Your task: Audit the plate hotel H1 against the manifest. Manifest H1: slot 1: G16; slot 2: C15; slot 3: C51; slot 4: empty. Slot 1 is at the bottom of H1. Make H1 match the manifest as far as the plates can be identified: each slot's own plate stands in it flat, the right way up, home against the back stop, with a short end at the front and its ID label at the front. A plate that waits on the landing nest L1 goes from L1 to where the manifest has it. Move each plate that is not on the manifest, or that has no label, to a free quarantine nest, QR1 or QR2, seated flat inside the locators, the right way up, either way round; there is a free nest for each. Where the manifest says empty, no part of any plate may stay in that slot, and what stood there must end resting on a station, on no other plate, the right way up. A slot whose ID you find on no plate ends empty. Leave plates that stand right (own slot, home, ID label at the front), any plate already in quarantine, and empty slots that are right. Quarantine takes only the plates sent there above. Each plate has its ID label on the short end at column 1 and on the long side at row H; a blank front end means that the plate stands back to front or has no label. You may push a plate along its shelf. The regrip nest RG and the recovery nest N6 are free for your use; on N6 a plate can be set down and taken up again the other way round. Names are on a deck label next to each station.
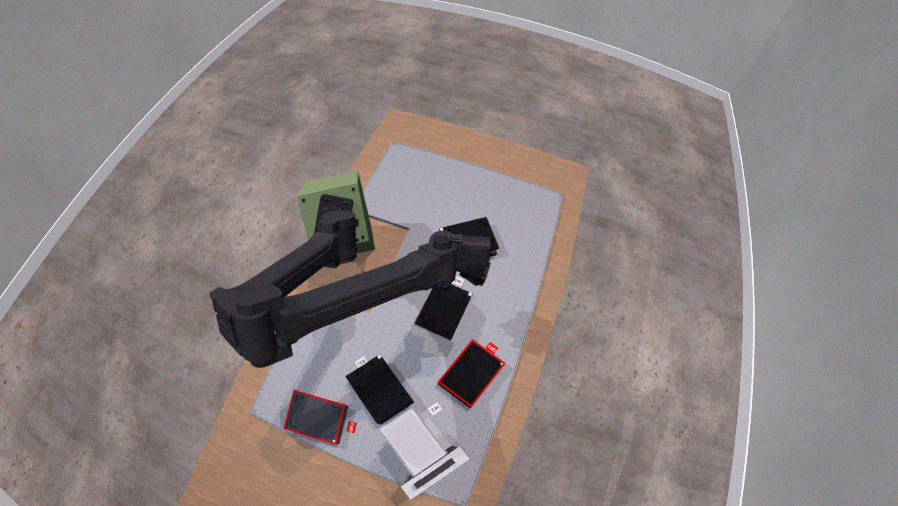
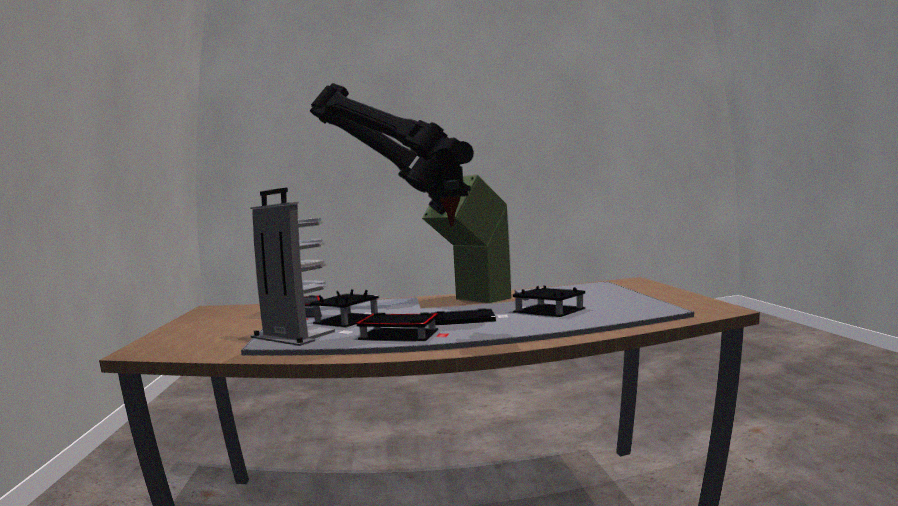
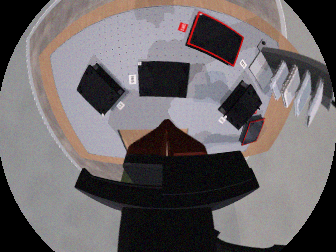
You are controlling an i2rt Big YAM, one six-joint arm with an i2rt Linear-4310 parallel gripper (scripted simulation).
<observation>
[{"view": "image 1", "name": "red-framed quarantine nest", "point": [312,416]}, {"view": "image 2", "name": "plate hotel H1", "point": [277,309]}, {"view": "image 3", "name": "gripper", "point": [166,123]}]
</observation>
